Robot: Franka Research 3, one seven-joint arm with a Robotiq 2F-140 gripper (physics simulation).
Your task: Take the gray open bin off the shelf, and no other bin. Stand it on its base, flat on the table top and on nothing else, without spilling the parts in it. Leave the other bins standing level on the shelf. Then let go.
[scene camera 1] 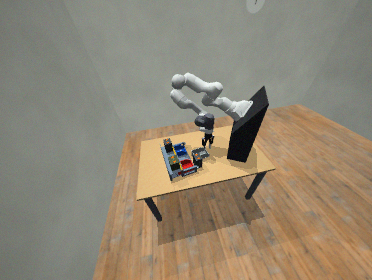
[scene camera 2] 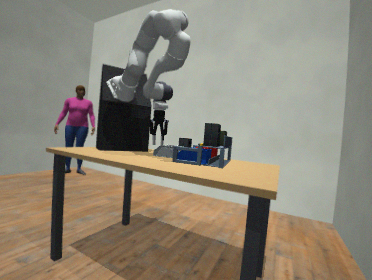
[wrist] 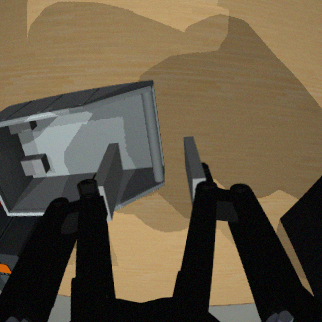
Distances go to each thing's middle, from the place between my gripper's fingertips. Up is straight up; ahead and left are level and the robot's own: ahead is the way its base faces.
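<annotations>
The gray open bin point(wrist: 73, 129) is what I see, and my gripper is 8 cm short of it, 1 cm to the left of it and 3 cm above it.
</annotations>
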